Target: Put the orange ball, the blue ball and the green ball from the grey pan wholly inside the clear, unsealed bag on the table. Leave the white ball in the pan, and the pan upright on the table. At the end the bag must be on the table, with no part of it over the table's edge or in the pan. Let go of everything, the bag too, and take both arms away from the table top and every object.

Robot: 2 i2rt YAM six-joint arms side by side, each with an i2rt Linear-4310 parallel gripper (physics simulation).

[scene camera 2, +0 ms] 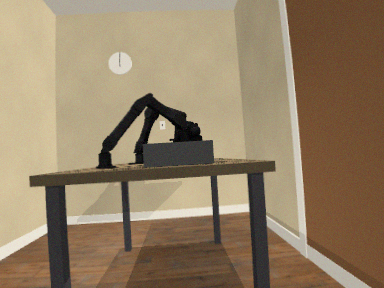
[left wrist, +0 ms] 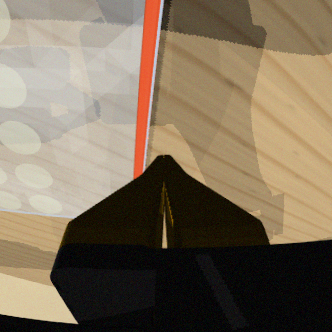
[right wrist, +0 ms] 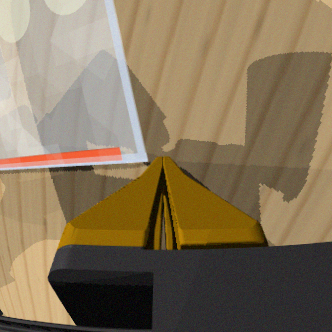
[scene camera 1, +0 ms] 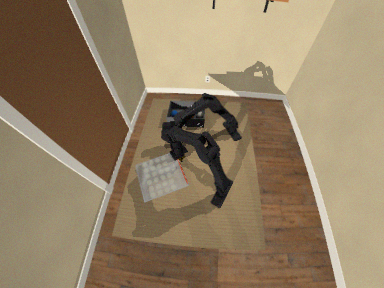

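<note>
The clear bag (scene camera 1: 161,177) (left wrist: 115,160) (right wrist: 75,100) lies flat on the table, with a red-orange strip (scene camera 1: 183,172) (left wrist: 149,65) (right wrist: 65,156) along one edge. My left gripper (left wrist: 163,165) is shut and empty, its tips over the strip's end in its wrist view. My right gripper (right wrist: 162,166) is shut and empty, its tips just beside a bag corner. Height above the table is unclear. The grey pan (scene camera 1: 200,121) (scene camera 2: 178,154) stands upright. The blue ball (scene camera 1: 174,113) and a pale ball (scene camera 1: 200,114) show inside it. The orange and green balls do not show.
The table (scene camera 1: 235,225) (scene camera 2: 150,172) carries both arms. In scene camera 1 their bases are at the right, and the right arm's links pass over the pan. The bag lies near the table's left edge there, below the pan in the picture.
</note>
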